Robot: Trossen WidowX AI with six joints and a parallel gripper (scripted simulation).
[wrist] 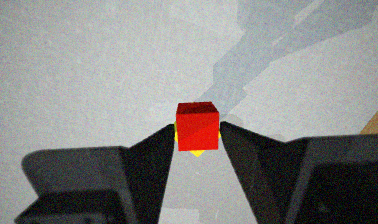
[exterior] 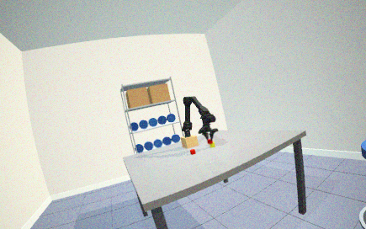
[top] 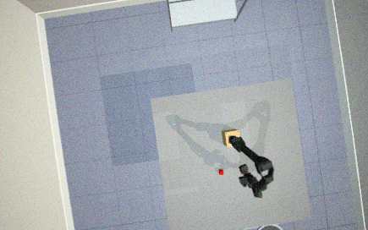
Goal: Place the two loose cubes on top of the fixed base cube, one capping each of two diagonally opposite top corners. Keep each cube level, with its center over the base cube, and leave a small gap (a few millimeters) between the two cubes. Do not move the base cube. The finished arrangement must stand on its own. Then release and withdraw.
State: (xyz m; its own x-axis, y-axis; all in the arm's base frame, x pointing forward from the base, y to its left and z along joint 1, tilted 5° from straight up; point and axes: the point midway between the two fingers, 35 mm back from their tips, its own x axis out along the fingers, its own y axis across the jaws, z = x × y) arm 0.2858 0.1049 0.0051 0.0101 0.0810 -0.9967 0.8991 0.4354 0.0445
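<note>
Now: gripper tip 10 mm above the red cube. Also, from my gripper tip: yellow cube: 40 mm below, 20 mm to the left, 10 mm behind.
</note>
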